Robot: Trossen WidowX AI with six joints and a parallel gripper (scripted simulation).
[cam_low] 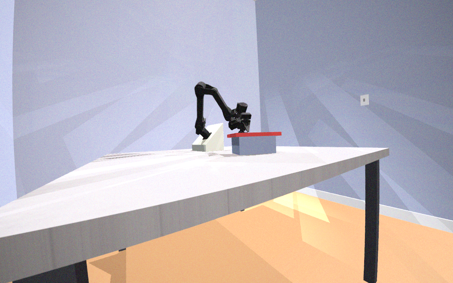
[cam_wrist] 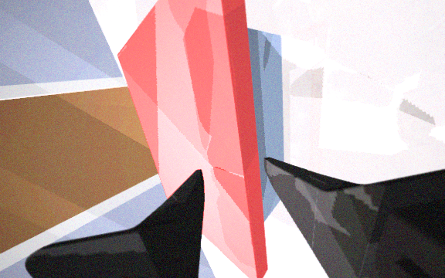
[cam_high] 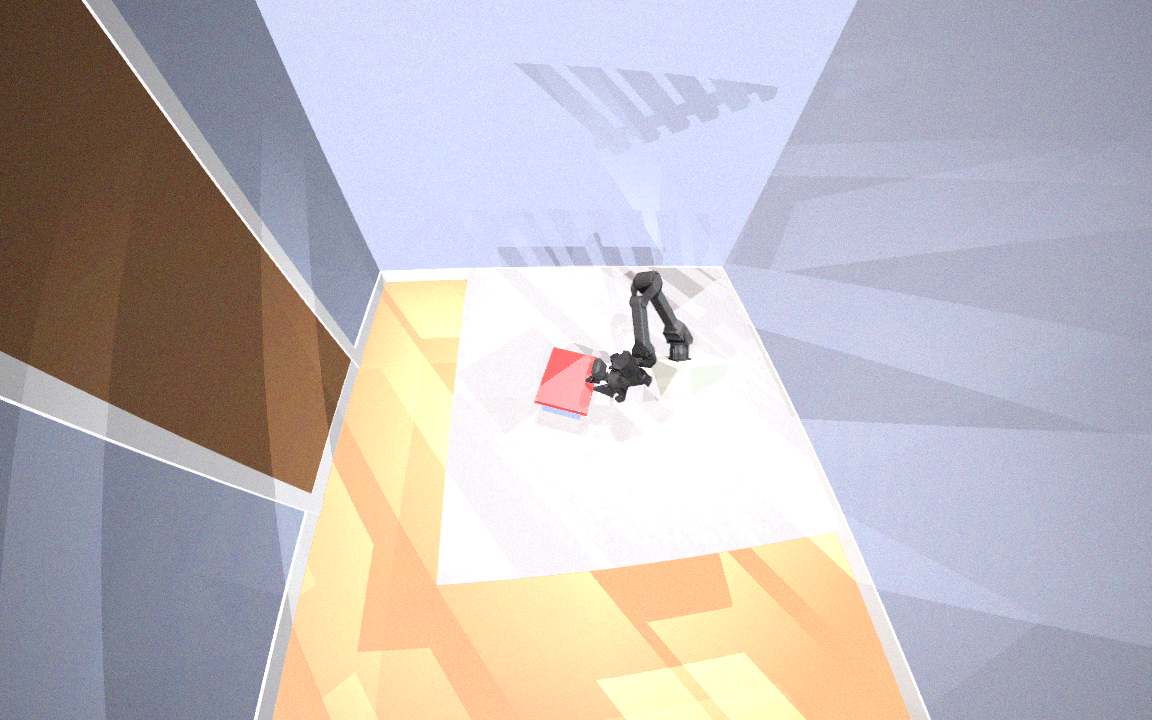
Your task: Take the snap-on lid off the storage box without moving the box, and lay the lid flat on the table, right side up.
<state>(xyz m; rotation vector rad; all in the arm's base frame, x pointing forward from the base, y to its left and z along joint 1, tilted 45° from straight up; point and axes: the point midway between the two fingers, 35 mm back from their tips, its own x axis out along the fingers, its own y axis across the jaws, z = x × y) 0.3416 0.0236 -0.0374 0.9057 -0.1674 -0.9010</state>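
My gripper tip is 7 cm short of the red lid and 4 cm to the left of it. The rest, counted from my gripper tip: blue-grey storage box 7 cm ahead, 5 cm below, 4 cm to the right.
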